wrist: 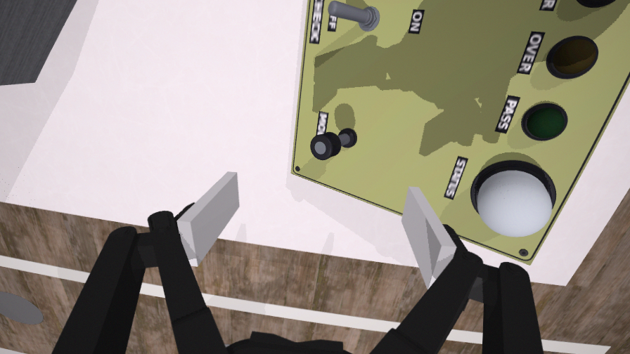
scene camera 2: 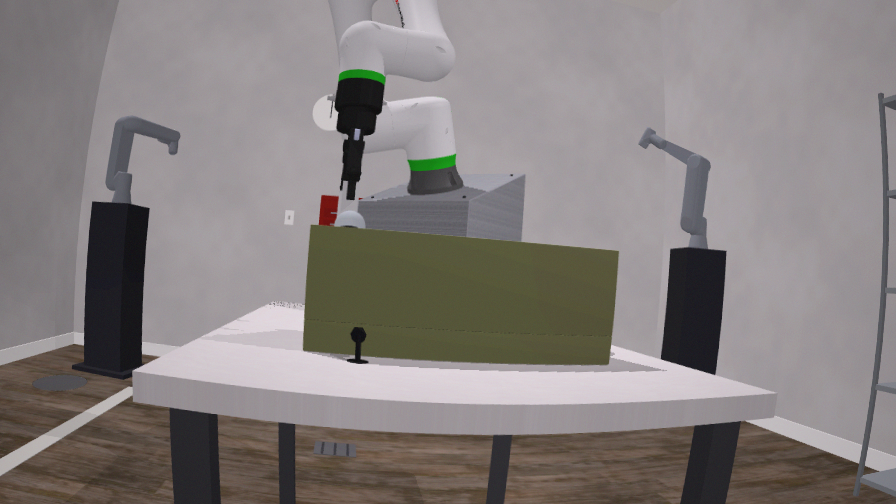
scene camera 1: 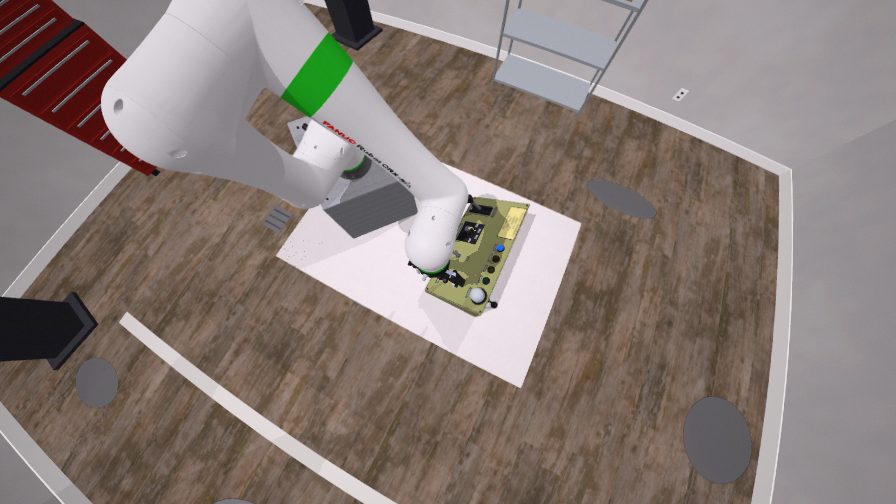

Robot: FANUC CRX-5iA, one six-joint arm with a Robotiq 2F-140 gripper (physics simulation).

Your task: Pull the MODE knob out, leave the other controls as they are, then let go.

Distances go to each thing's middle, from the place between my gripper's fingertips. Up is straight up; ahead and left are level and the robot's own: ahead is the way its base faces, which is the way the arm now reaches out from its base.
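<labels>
My hand: 9 cm above the black mode knob [wrist: 326, 145], 2 cm to the right of it. Olive control panel [scene camera 2: 379, 293], from my hand: 7 cm ahead, 21 cm to the left, 11 cm below. Nearest to my hand of the things named here, going by their middles: the black mode knob.
</labels>
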